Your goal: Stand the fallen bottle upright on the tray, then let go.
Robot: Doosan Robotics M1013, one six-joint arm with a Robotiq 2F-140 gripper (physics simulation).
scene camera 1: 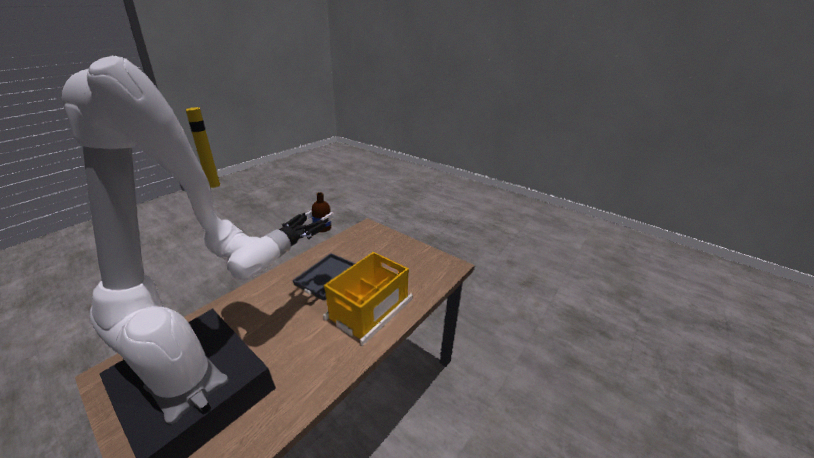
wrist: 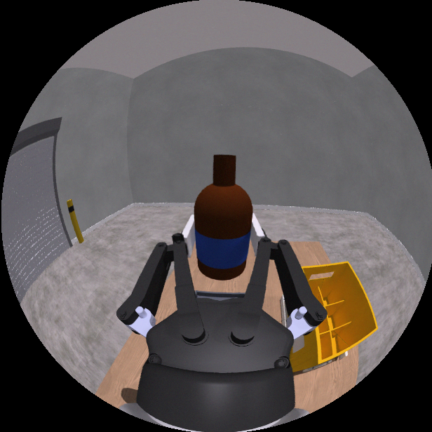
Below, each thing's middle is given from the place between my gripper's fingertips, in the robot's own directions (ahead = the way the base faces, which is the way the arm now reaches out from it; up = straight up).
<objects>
I see the brown bottle [wrist: 223,210] 20 mm behind my hand and 20 mm above it.
</objects>
